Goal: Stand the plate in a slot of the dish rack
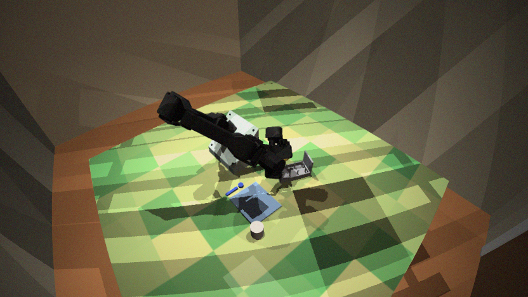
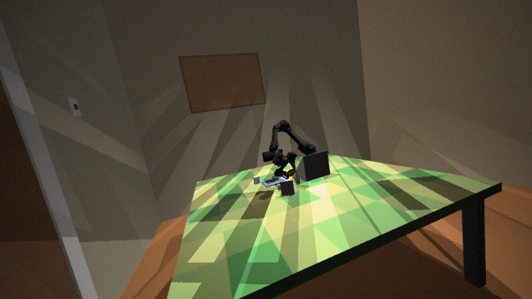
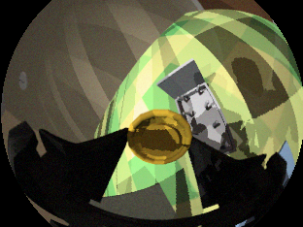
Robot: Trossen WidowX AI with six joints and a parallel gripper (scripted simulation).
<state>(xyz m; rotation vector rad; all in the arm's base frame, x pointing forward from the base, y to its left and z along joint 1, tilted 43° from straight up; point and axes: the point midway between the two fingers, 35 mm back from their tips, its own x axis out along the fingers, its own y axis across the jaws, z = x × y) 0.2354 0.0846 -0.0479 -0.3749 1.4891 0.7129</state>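
Now: gripper tip 40 mm short of the grey dish rack, 10 mm to the right of it and 70 mm above it. Round my gripper tip: yellow plate (10 mm to the right); then light blue mat (80 mm ahead, 200 mm to the right, 90 mm below); then blue spoon (20 mm behind, 220 mm to the right, 90 mm below).
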